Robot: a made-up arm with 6 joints.
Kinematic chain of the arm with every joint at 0, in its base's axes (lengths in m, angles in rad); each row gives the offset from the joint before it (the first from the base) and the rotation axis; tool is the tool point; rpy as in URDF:
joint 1: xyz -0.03 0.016 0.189 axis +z
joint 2: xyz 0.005 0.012 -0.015 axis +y
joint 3: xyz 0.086 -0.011 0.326 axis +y
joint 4: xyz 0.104 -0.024 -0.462 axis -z
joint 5: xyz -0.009 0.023 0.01 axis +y
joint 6: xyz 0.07 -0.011 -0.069 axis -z
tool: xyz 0.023 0.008 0.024 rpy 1.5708 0 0
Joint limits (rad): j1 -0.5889..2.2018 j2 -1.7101..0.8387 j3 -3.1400..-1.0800 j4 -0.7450..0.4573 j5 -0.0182..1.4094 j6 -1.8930..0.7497
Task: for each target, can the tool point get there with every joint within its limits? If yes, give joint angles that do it. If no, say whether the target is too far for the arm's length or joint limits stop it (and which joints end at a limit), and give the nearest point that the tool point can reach.
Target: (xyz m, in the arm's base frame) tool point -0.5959 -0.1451 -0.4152
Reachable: no: joint limits stop it (at a limit: joint 2, joint 3, joint 5) | nearest point -0.7941 -0.2015 -0.0436 | short by 0.425 m
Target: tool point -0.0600 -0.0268 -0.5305
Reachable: no: joint limits stop it (at a limit: joint 1, joint 2, joint 3, joint 4, joint 5) | nearest point 0.3574 -0.2732 -0.1821 | short by 0.597 m
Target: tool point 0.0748 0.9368 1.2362
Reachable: no: too far | nearest point 0.0376 0.6101 0.8573 | short by 0.502 m
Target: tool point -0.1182 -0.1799 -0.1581
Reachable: no: joint limits stop it (at a limit: joint 1, joint 2, joint 3, joint 4, joint 5, joint 6) | nearest point 0.3493 -0.2737 -0.1589 | short by 0.477 m
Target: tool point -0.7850 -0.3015 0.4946
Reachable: yes | joints 0.4252 -1.4301 -2.6421 -0.4822 0.3262 0.1403
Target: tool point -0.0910 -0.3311 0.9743
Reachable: yes | joints 1.3303 -0.7864 -2.3645 0.3106 0.1583 -0.1509
